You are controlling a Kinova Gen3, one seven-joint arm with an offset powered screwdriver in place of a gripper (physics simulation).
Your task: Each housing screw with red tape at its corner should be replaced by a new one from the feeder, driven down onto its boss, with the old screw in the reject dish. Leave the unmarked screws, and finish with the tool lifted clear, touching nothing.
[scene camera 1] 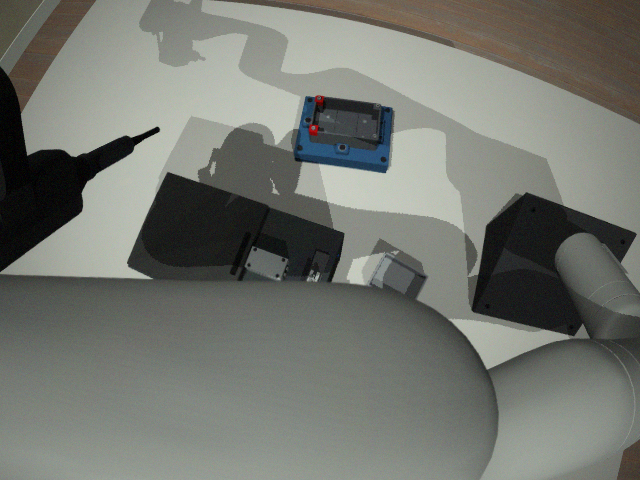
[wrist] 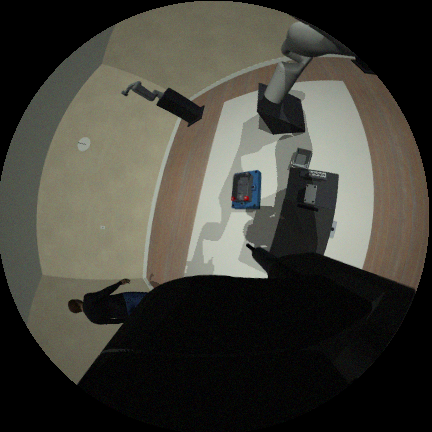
Note:
In view: a blue fixture (scene camera 1: 317, 153).

